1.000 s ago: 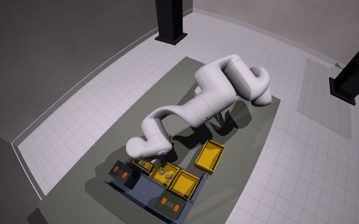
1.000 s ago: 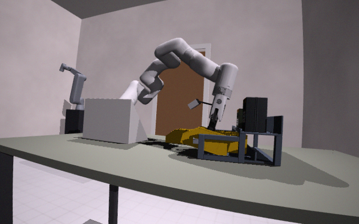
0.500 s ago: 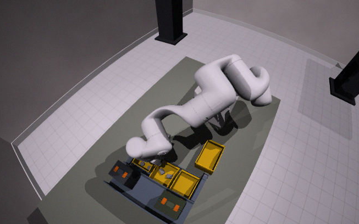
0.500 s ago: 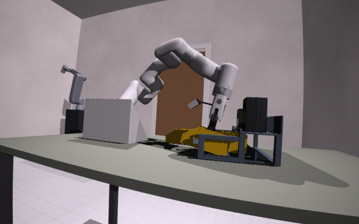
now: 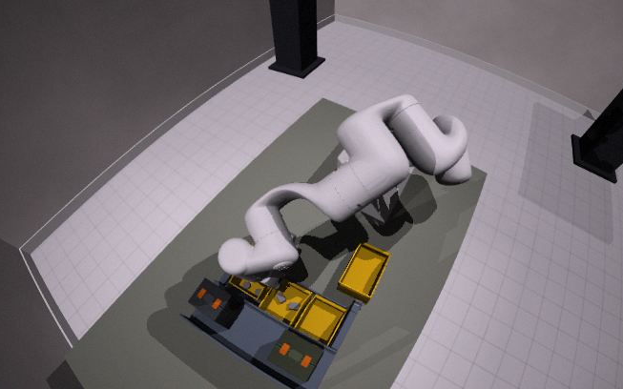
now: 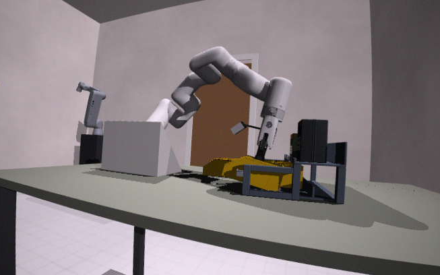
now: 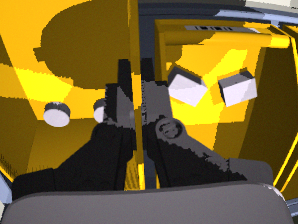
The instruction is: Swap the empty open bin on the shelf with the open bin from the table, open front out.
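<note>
The shelf's front bar is 7 cm below my hand, 6 cm to the left of it and 4 cm behind it. From my hand the other things lie so: black box 16 cm ahead, 8 cm above, 5 cm to the right.
</note>
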